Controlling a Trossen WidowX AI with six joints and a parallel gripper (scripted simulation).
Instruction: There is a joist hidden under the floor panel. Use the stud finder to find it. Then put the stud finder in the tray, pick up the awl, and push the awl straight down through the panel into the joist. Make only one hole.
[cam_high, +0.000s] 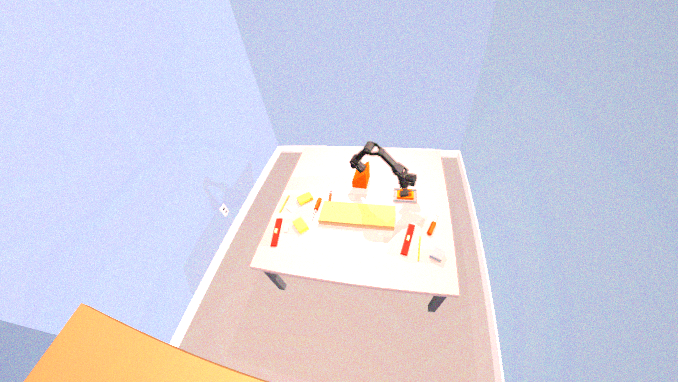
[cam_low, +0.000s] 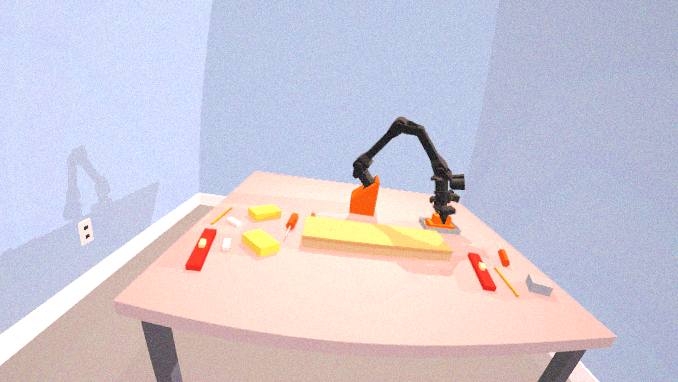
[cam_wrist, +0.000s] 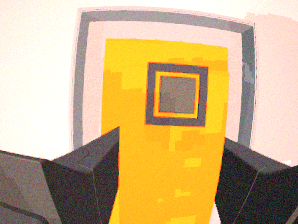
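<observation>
Right now my gripper tip is 20 mm below the stud finder and 10 mm to the right of it. Also, from my gripper tip: grey-rimmed tray (20 mm below, 10 mm to the right); grey bracket (430 mm ahead, 270 mm to the left, 10 mm below).
</observation>
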